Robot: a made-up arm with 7 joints.
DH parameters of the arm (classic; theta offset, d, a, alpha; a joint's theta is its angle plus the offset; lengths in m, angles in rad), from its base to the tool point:
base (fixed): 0 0.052 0 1.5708
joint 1: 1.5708 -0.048 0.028 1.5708
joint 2: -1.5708 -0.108 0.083 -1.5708
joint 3: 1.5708 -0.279 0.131 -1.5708
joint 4: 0 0.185 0.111 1.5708
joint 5: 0 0.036 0.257 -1.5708
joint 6: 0 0.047 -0.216 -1.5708
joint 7: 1.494 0 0.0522 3.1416
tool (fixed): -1.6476 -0.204 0 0
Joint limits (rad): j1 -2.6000..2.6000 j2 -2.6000..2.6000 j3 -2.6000..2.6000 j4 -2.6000..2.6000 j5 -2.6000..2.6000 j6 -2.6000..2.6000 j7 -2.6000..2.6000
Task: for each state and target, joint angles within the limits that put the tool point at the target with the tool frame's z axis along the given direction. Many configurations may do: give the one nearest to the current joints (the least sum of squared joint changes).
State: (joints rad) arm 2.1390 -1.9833 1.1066 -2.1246 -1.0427 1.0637 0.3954
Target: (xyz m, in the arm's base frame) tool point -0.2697 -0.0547 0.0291 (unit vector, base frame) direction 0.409 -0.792 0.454
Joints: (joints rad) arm 1.6208 -2.3053 0.8439 -2.4516 -0.4339 0.6128 0.3587
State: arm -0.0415 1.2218 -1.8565 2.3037 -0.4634 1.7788 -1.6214
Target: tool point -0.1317 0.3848 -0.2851 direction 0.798 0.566 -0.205
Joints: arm 0.7911 0.8333 -1.5113 2.5881 -0.5819 0.8311 -1.4100
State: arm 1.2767 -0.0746 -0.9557 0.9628 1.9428 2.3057 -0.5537
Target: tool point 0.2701 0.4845 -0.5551 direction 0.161 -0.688 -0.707
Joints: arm 1.4652 -0.1518 -1.4093 1.1823 1.4288 2.2322 -0.4213
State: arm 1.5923 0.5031 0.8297 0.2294 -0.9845 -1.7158 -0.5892
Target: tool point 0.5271 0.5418 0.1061 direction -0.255 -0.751 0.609
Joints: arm 2.6000 0.3329 0.1480 0.6748 -1.3146 -1.9266 -0.3492
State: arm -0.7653 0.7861 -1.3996 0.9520 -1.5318 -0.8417 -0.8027
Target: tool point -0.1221 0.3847 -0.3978 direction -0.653 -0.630 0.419
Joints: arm -0.3695 0.1332 -0.8422 1.2685 -1.3575 -1.4466 -0.6865
